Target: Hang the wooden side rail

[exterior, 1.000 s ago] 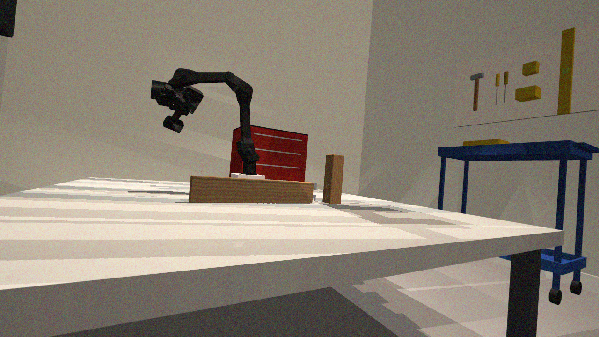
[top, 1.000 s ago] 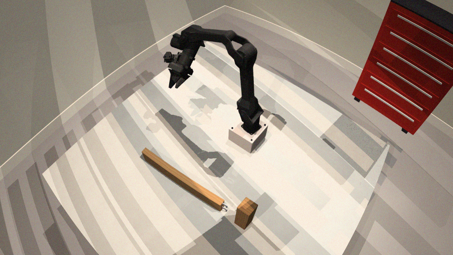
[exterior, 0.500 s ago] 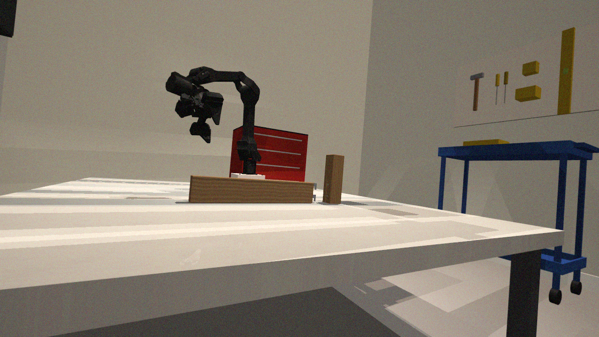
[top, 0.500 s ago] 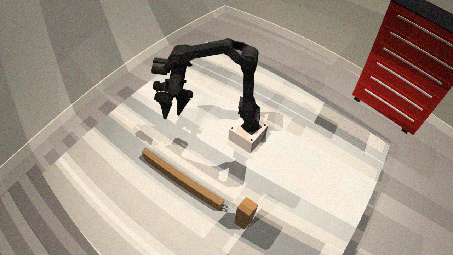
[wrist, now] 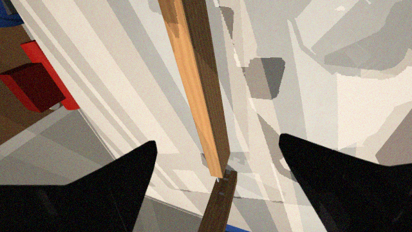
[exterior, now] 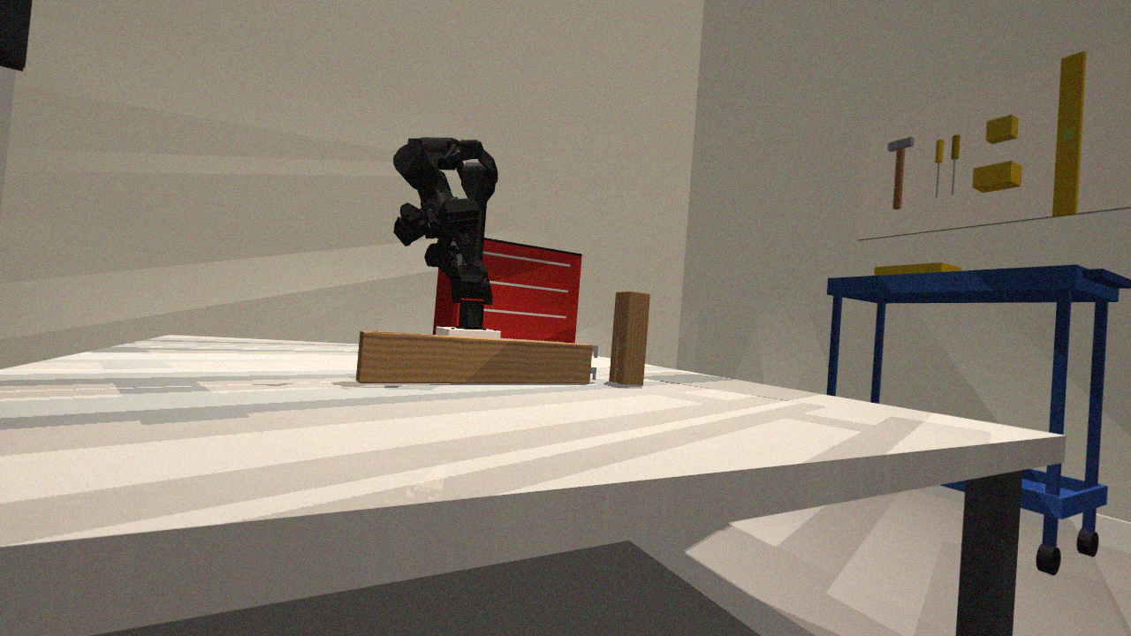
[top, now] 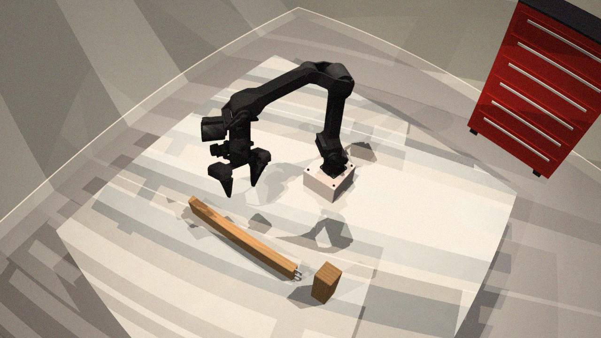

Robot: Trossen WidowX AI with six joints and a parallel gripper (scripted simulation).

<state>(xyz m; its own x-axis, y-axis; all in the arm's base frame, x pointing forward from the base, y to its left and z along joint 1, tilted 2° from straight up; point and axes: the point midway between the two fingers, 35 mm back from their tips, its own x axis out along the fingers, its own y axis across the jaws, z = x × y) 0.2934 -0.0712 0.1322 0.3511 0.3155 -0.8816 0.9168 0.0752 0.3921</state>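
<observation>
Now: gripper tip 330 mm to the right of the headboard post, 90 mm above it and 10 mm past it.
</observation>
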